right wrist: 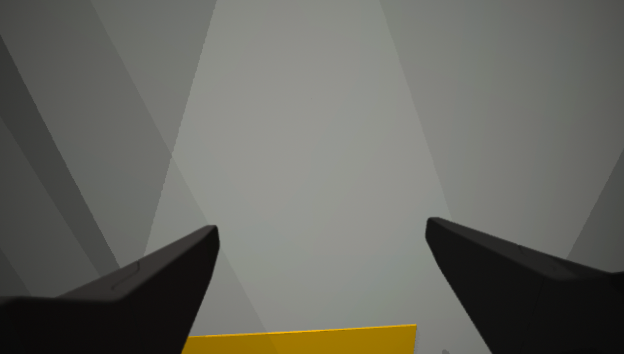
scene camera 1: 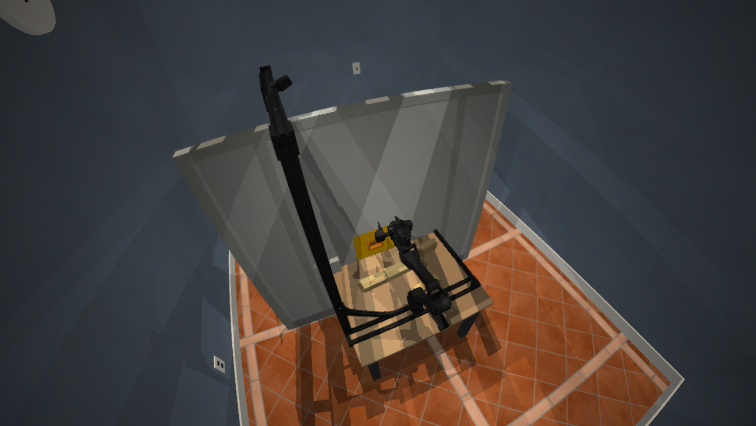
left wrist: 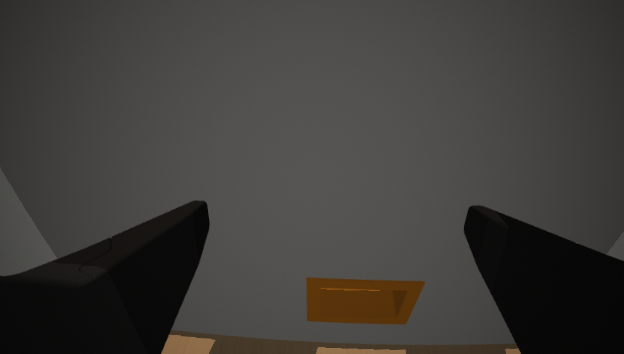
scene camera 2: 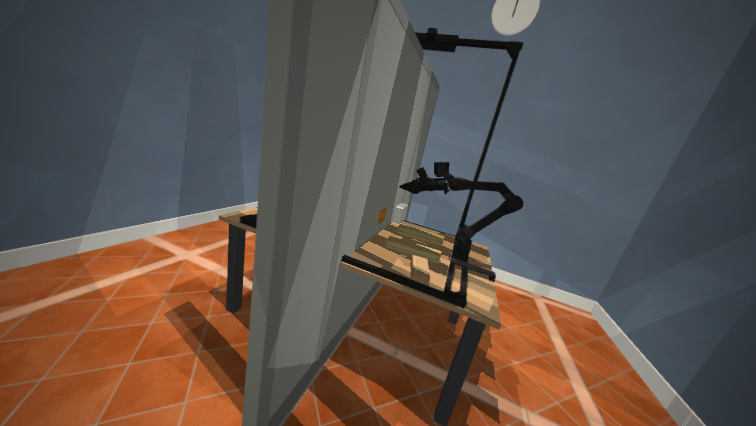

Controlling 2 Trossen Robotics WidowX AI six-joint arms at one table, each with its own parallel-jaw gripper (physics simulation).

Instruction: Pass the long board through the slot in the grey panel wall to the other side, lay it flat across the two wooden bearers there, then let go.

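Where they show: left gripper, fingertip midpoint: (left wrist: 339, 216) (scene camera 2: 401, 185); right gripper, fingertip midpoint: (right wrist: 324, 231) (scene camera 1: 386, 219); left arm's base, origin of the base link: (scene camera 2: 459, 257); right arm's base, origin of the base link: (scene camera 1: 416, 308).
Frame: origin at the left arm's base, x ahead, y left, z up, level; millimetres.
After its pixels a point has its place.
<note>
The grey panel wall (scene camera 1: 412, 158) {z 577, x 483, y 183 mm} (scene camera 2: 306, 211) {z 242, x 433, y 650 mm} (left wrist: 325, 125) {z 254, x 433, y 1 mm} (right wrist: 310, 125) {z 362, x 483, y 0 mm} stands between two tables. Its slot has a yellow-orange surround (scene camera 1: 362, 248) {z 75, x 484, y -121 mm} (scene camera 2: 381, 215) (left wrist: 313, 305) (right wrist: 300, 341) {z 178, x 484, y -12 mm}. The long pale board (scene camera 1: 381, 276) {z 20, x 670, y -87 mm} lies on the table in scene camera 1, partly hidden by the right arm. Two olive wooden bearers (scene camera 2: 417, 232) {z 17, x 239, y -117 mm} (scene camera 2: 412, 247) {z 19, x 214, y 112 mm} lie on the table in scene camera 2. My right gripper (scene camera 1: 388, 223) {z 324, x 564, y 1 mm} (right wrist: 324, 231) {z 324, x 564, y 1 mm} is open, raised before the panel near the surround. My left gripper (scene camera 2: 402, 186) {z 262, x 358, y -5 mm} (left wrist: 339, 216) {z 262, x 358, y -5 mm} is open, above the slot's level and facing the panel.
A pale block (scene camera 2: 420, 267) {z 19, x 143, y 279 mm} lies beside the bearers. A small white piece (scene camera 2: 402, 206) {z 80, x 400, y -333 mm} shows by the panel. Black rails (scene camera 1: 386, 327) {z -1, x 941, y -181 mm} (scene camera 2: 402, 278) {z 1, x 187, y 374 mm} edge the tables, and tall black posts (scene camera 1: 309, 222) {z 762, x 897, y -359 mm} (scene camera 2: 489, 137) {z 578, x 27, y -340 mm} rise from them. Shadow stripes cross the table tops.
</note>
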